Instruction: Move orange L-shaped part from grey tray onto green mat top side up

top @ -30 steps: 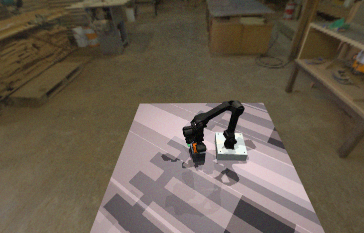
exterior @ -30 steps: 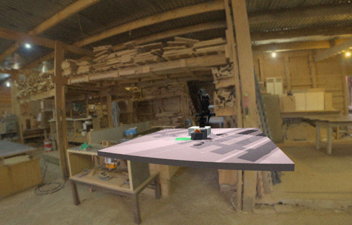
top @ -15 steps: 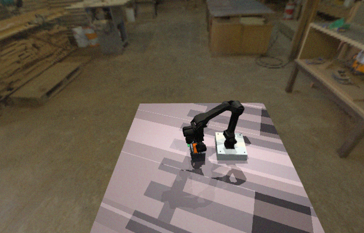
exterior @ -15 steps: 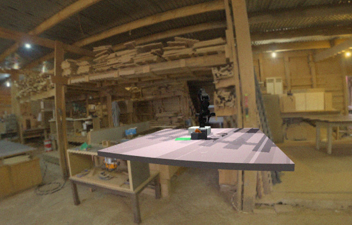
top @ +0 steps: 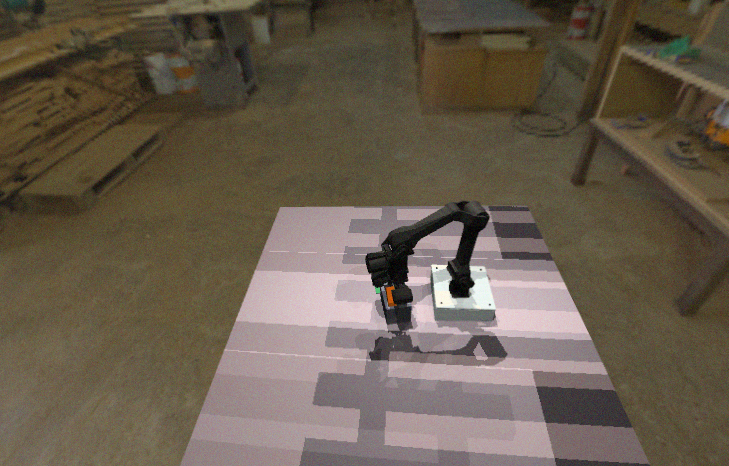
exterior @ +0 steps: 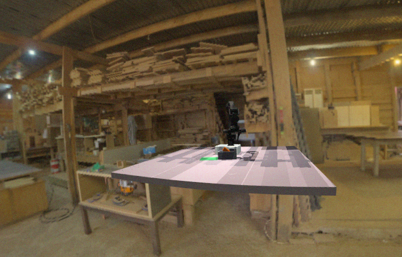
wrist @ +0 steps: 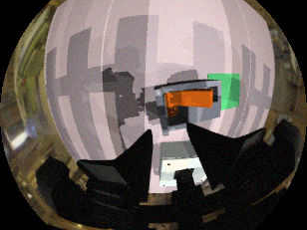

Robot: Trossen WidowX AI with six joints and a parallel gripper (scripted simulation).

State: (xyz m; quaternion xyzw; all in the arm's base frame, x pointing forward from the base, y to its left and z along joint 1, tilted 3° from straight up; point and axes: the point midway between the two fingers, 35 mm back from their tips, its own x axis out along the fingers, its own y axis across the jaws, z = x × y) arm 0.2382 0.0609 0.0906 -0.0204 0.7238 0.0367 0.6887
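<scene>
My gripper tip is 40 mm to the left of the orange L-shaped part and 100 mm above it. From my gripper tip the other things lie so: green mat (20 mm ahead, 220 mm to the right, 160 mm below).
</scene>
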